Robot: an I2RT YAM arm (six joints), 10 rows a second.
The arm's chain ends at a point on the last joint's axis. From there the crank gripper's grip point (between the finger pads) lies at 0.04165 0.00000 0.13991 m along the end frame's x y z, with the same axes.
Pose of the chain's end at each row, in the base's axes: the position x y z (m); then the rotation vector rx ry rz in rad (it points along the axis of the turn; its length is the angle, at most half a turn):
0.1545, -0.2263, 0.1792, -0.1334, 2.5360, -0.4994
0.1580, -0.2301, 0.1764, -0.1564, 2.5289, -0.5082
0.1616, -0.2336, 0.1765, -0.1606, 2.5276, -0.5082
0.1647, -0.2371, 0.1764, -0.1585, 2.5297, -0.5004
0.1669, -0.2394, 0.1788, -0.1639, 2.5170, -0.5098
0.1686, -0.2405, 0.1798, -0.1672, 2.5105, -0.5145
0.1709, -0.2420, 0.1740, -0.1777, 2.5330, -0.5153
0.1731, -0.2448, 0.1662, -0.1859, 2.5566, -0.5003
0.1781, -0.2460, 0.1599, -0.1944, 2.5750, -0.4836
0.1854, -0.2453, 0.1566, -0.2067, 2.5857, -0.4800
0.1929, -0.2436, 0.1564, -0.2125, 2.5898, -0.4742
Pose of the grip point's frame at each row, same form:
0.1939, -0.2796, 0.0491, -0.1334, 2.5360, -0.4994
0.1984, -0.2843, 0.0470, -0.1564, 2.5289, -0.5082
0.2023, -0.2878, 0.0472, -0.1606, 2.5276, -0.5082
0.2053, -0.2905, 0.0467, -0.1585, 2.5297, -0.5004
0.2090, -0.2938, 0.0500, -0.1639, 2.5170, -0.5098
0.2115, -0.2954, 0.0515, -0.1672, 2.5105, -0.5145
0.2109, -0.2969, 0.0448, -0.1777, 2.5330, -0.5153
0.2103, -0.2981, 0.0355, -0.1859, 2.5566, -0.5003
0.2133, -0.2975, 0.0279, -0.1944, 2.5750, -0.4836
0.2193, -0.2965, 0.0242, -0.2067, 2.5857, -0.4800
0.2264, -0.2942, 0.0236, -0.2125, 2.5898, -0.4742

